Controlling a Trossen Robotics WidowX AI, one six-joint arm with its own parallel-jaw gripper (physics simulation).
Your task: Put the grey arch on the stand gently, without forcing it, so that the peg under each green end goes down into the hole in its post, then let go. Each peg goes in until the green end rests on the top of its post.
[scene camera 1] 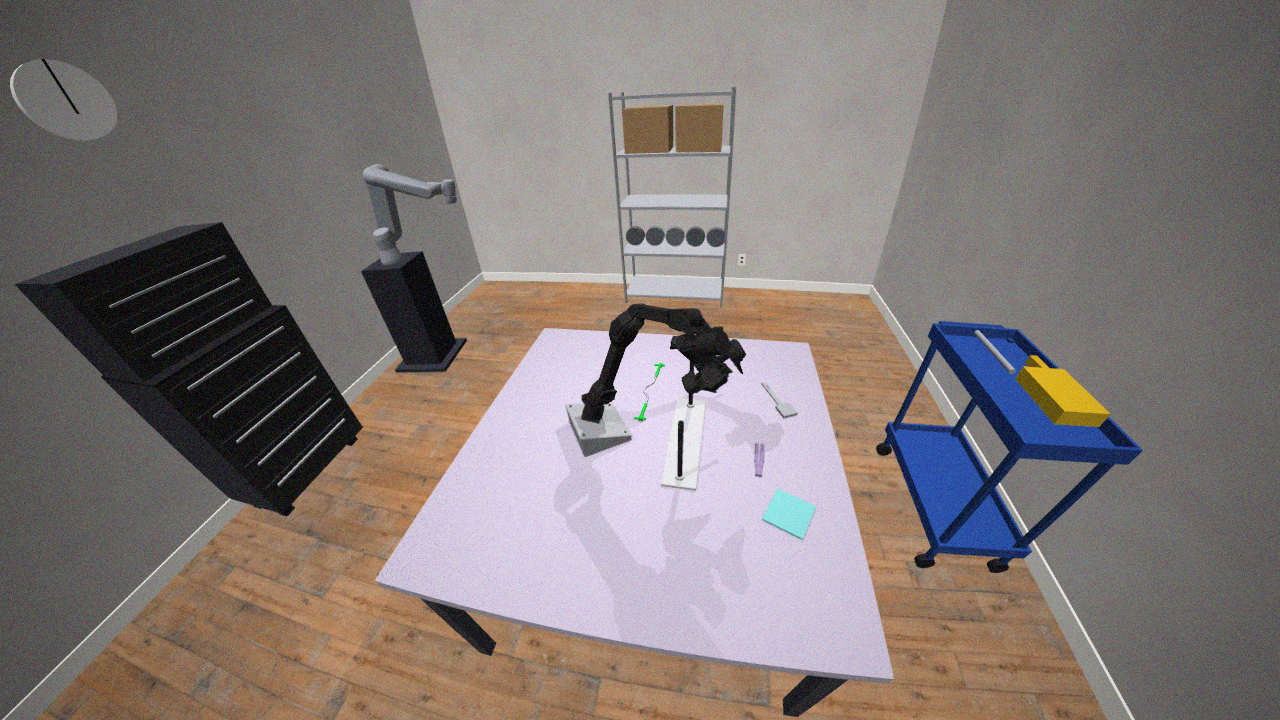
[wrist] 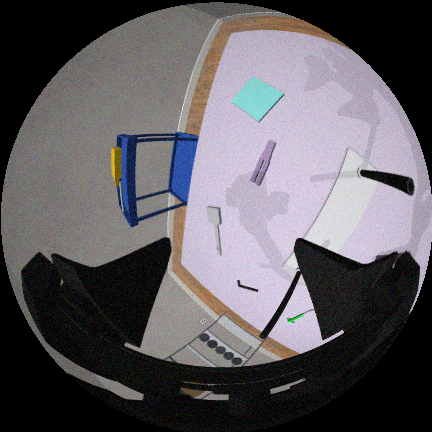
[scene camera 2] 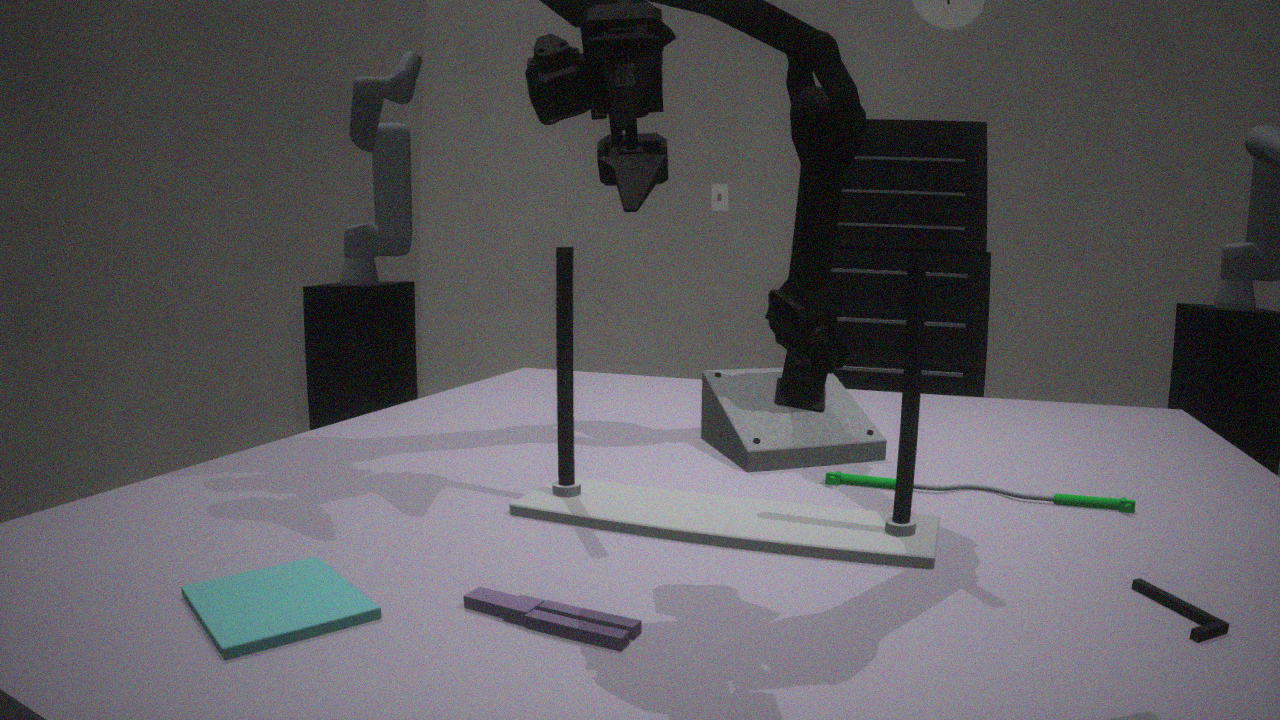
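Pixels of known places: gripper, fingertip midpoint: [scene camera 1: 728,382] [wrist: 235,245] [scene camera 2: 627,171]; arm's base, link origin: [scene camera 1: 591,416] [scene camera 2: 800,395].
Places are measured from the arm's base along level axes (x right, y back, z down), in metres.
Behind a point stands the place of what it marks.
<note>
The grey arch [scene camera 1: 647,390] {x -0.216, y -0.183, z 0.062 m} [scene camera 2: 984,488] {x -0.217, y -0.184, z 0.062 m} lies on the table, a thin bent grey piece between two green ends; one green end [wrist: 295,318] {x -0.329, y -0.233, z 0.054 m} shows in the wrist view. It lies beside the stand, on the arm's side. The stand has a long white base [scene camera 1: 691,447] {x 0.100, y -0.346, z 0.054 m} [scene camera 2: 716,519] {x 0.063, y -0.346, z 0.054 m} [wrist: 330,210] {x 0.098, y -0.354, z 0.054 m} and two upright black posts; one post [scene camera 1: 680,447] {x 0.227, y -0.301, z -0.095 m} [scene camera 2: 564,358] {x 0.217, y -0.309, z -0.083 m} [wrist: 387,181] {x 0.213, y -0.307, z -0.131 m} and the other post [scene camera 2: 908,402] {x -0.102, y -0.363, z -0.065 m} [wrist: 282,305] {x -0.097, y -0.356, z -0.098 m} stand near its ends. No arch is on them. My gripper [scene camera 2: 631,207] {x 0.125, y -0.439, z -0.248 m} [wrist: 234,245] {x 0.125, y -0.439, z -0.248 m} is open and empty, high above the table. The pegs are too small to make out.
A teal tile [scene camera 1: 789,514] {x 0.355, y -0.610, z 0.056 m} [scene camera 2: 281,607] {x 0.332, y -0.626, z 0.056 m} [wrist: 257,99] {x 0.336, y -0.604, z 0.056 m}, a purple clip-like piece [scene camera 1: 759,459] {x 0.161, y -0.561, z 0.052 m} [scene camera 2: 552,617] {x 0.144, y -0.573, z 0.055 m} [wrist: 263,162] {x 0.152, y -0.557, z 0.055 m}, a grey spatula-like tool [scene camera 1: 785,409] {x -0.072, y -0.705, z 0.053 m} [wrist: 214,215] {x -0.070, y -0.699, z 0.053 m} and a black bent key [scene camera 2: 1177,607] {x -0.317, y -0.496, z 0.061 m} [wrist: 248,286] {x -0.312, y -0.487, z 0.061 m} lie on the table. A blue cart [scene camera 1: 975,436] stands beside it.
</note>
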